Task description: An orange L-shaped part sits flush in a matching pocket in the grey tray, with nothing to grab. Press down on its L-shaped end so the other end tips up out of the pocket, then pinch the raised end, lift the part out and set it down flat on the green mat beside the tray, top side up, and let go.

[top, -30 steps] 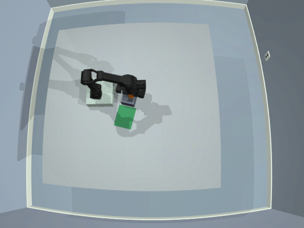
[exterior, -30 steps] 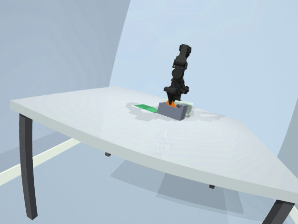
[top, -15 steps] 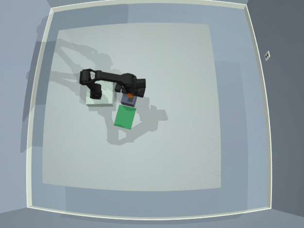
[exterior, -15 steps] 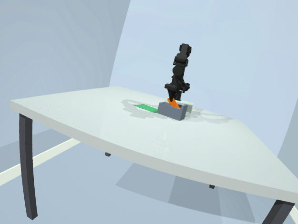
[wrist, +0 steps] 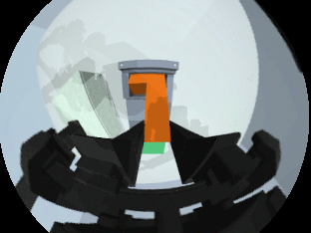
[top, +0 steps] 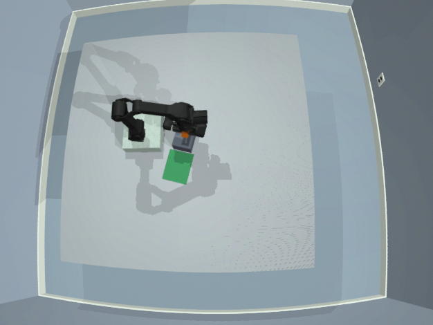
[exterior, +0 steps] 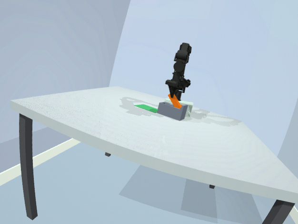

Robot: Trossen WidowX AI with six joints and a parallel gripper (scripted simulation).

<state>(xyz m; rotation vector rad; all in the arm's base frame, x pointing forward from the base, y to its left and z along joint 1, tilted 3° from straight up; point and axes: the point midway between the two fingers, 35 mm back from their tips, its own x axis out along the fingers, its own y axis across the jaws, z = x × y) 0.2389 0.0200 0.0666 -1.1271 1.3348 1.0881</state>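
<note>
My gripper tip is 14 cm to the left of the green mat, 12 cm above it and 3 cm past it. From my gripper tip the other things lie so: orange L-shaped part: 4 cm to the left, 3 cm below, 1 cm behind.
</note>
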